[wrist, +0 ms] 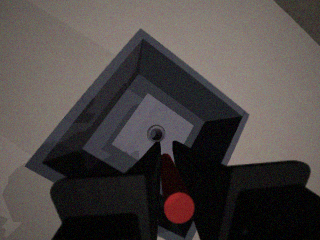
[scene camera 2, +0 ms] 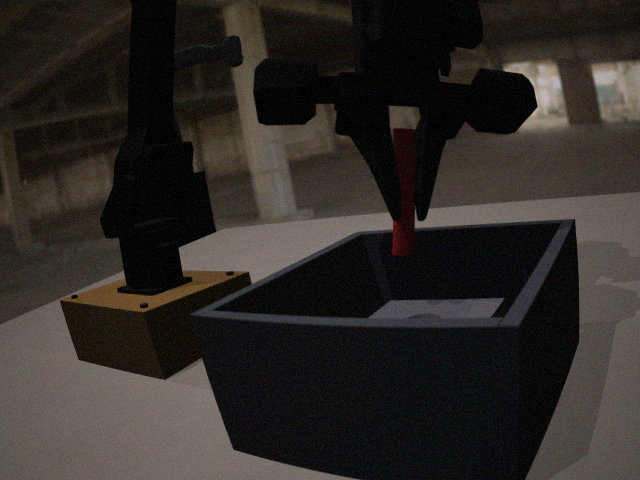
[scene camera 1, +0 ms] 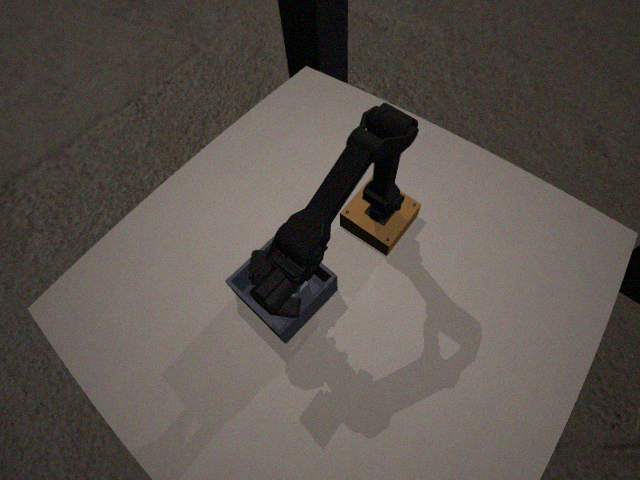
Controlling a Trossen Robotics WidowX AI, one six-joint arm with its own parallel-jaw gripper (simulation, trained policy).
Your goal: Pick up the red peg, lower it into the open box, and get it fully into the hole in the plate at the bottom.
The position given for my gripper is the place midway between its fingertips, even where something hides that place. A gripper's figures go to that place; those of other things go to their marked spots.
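Labels:
The spots on a grey plate (wrist: 134,139) and a dark blue box (wrist: 81,143) are 0.08 m apart. My gripper (wrist: 166,145) is 0.11 m from the lens, while for the grey plate it's 0.17 m from the lens, and the dark blue box is 0.21 m from the lens.

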